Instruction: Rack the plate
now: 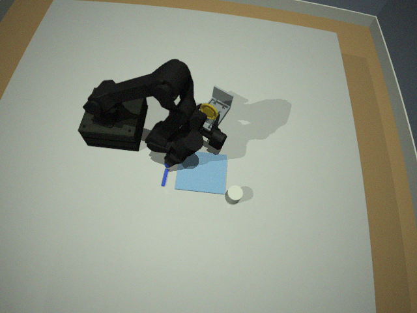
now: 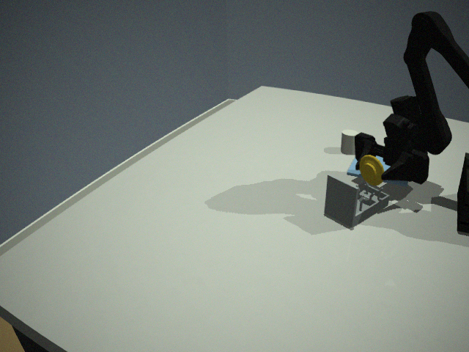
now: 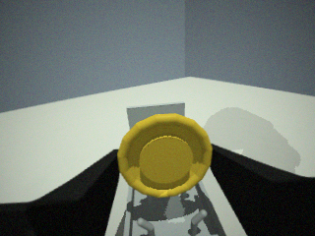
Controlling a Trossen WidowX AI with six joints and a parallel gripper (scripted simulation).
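Now: gripper tip 5 cm above the grey dish rack, 2 cm to the right of it and 1 cm short of it. The rest, counted from my gripper tip: white cup: 23 cm to the right, 14 cm ahead, 5 cm below; yellow plate: 1 cm to the right; blue spoon: 21 cm to the right, 7 cm below, 7 cm behind.
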